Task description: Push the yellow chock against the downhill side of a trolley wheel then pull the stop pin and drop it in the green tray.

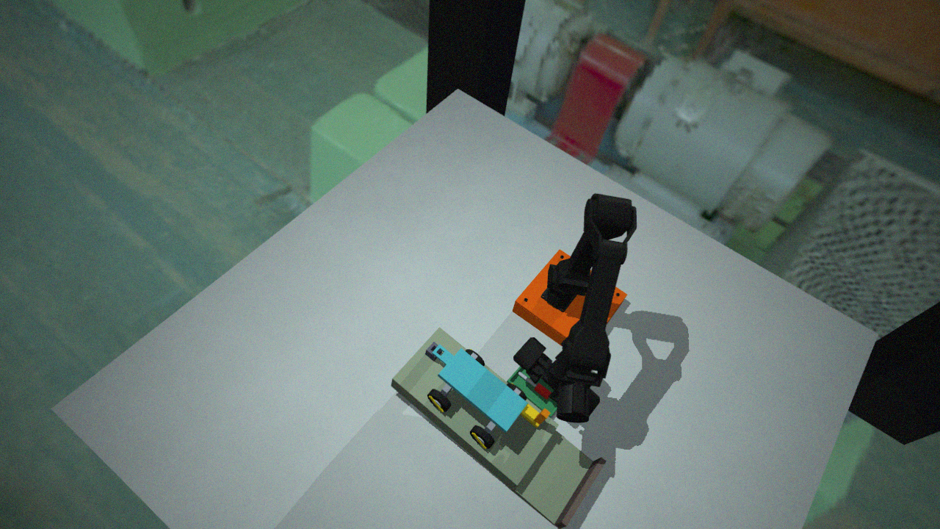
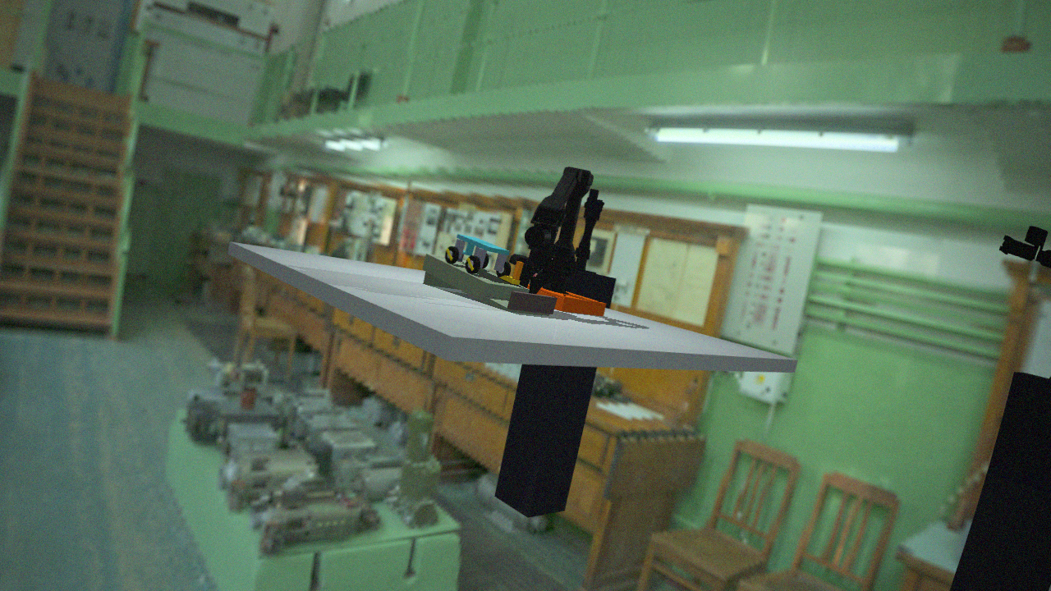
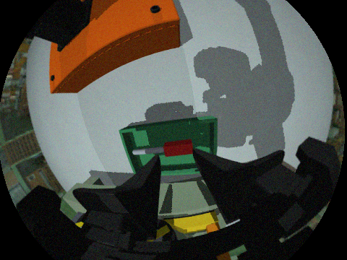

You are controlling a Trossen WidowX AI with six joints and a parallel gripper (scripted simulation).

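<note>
Now: gripper tip 20 mm to the left of the red-headed stop pin and 20 mm above it. The rest, counted from my gripper tip: brown lip (170 mm to the left, 130 mm ahead); yellow chock (80 mm ahead, 60 mm above, 10 mm to the left); cyan trolley (130 mm ahead, 90 mm to the right, 80 mm above).
</note>
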